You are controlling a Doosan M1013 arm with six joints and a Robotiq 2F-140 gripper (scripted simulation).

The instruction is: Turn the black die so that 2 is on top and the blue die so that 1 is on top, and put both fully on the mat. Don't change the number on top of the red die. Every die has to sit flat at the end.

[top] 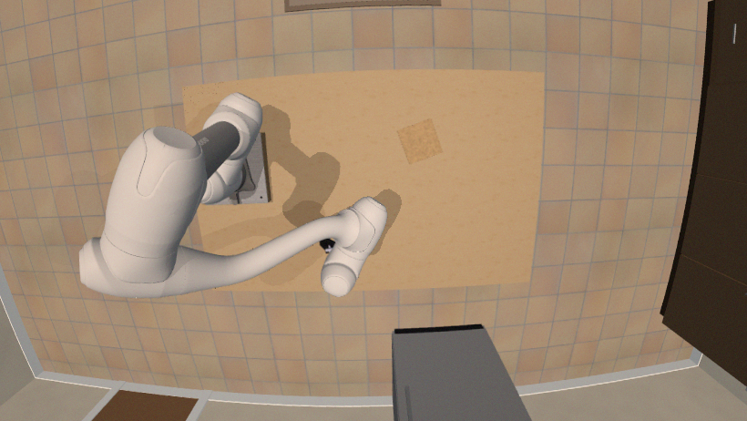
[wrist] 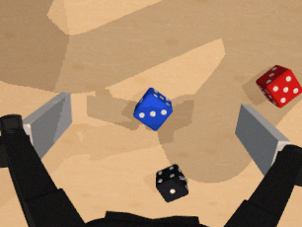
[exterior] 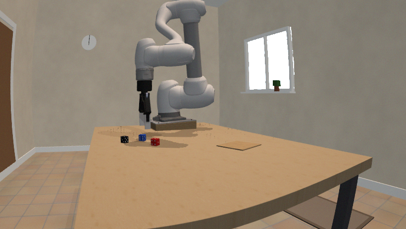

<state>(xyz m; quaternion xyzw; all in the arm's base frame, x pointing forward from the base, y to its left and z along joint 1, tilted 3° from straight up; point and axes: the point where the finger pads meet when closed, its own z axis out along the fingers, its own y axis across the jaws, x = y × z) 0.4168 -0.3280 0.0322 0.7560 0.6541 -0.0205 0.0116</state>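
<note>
Right now my hand is 1 cm short of the black die, 11 cm to the left of it and 6 cm above it. From my hand the other things lie so: red die 13 cm ahead, 6 cm below; blue die 1 cm to the right, 6 cm below; cork mat 34 cm ahead, 30 cm to the left, 7 cm below.
</note>
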